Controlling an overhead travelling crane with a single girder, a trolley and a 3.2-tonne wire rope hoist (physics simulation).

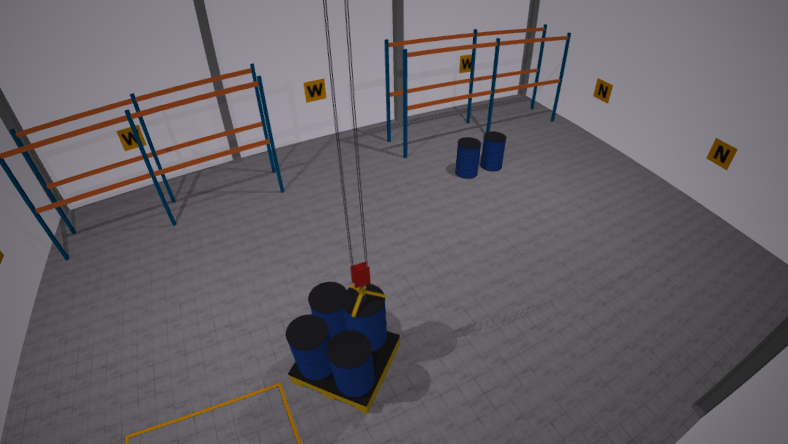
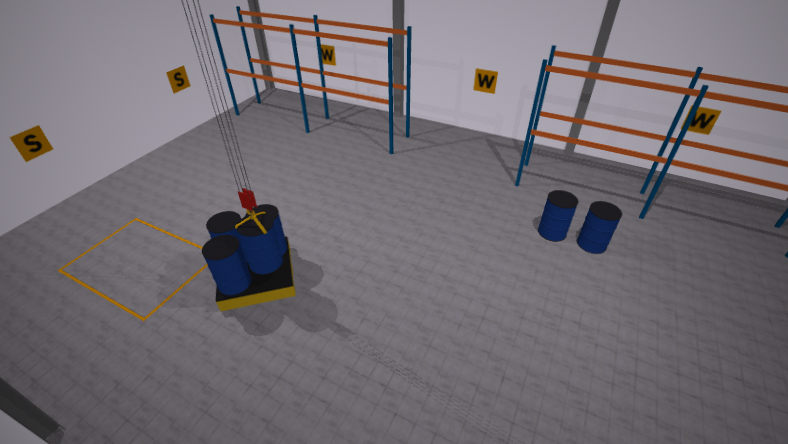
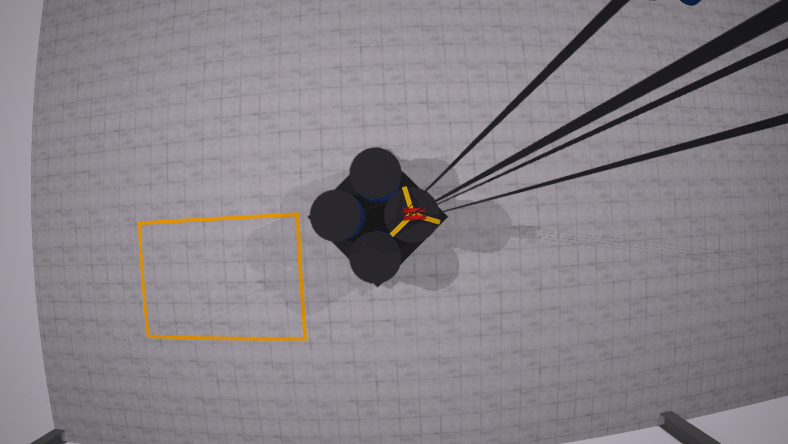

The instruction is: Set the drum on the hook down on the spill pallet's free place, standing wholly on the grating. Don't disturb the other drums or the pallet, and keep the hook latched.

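Observation:
My hook [image 1: 361, 287] [image 2: 250, 210] [image 3: 414, 214], under the red block, is shut on the yellow three-armed lifter of a blue drum [image 1: 372, 328] [image 2: 261, 248] [image 3: 424, 228]. The drum hangs upright over the free corner of the spill pallet [image 1: 328, 393] [image 2: 256, 298] [image 3: 374, 217]. It appears a little above the grating; its lid looks slightly larger than the others from above. Three drums stand on the other corners: one [image 1: 329, 297] [image 3: 375, 172], a second [image 1: 307, 347] [image 3: 335, 215] and a third [image 1: 350, 366] [image 3: 375, 257]. The latch is too small to see.
Two blue drums [image 1: 467, 158] [image 1: 492, 151] [image 2: 558, 216] [image 2: 599, 227] stand on the floor near the racks. Blue-post racks [image 1: 405, 104] [image 1: 150, 168] line the W wall. A yellow marked rectangle [image 1: 204, 410] [image 2: 99, 244] [image 3: 220, 217] lies beside the pallet.

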